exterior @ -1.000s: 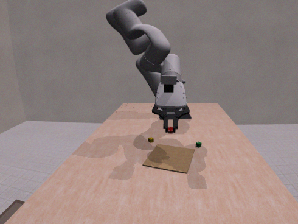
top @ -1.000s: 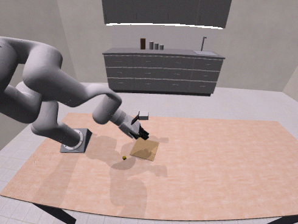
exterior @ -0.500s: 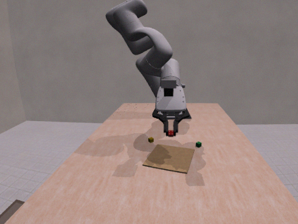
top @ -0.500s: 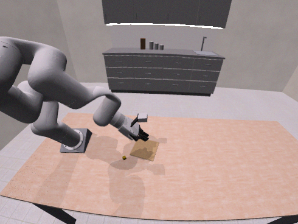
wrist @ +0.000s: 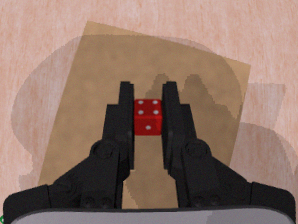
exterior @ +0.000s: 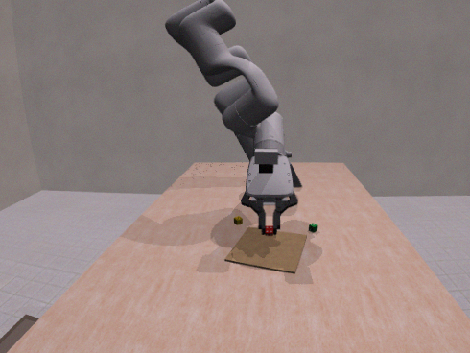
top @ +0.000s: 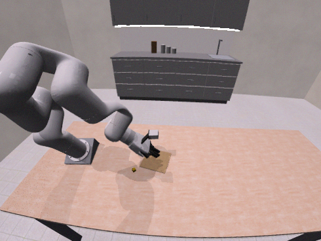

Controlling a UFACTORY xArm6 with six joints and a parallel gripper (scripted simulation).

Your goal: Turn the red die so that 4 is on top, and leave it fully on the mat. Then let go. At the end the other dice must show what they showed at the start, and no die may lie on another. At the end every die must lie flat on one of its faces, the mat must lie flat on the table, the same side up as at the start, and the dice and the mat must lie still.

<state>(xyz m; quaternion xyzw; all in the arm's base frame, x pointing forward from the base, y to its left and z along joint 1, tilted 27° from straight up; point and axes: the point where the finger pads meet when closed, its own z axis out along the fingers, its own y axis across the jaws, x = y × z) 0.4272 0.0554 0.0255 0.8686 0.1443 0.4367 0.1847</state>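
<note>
Right now my hand is 60 mm above the mat. Round my hand: green die 80 mm behind, 100 mm to the left, 50 mm below; red die 10 mm ahead, 10 mm below; yellow die 100 mm behind, 90 mm to the right, 50 mm below.
</note>
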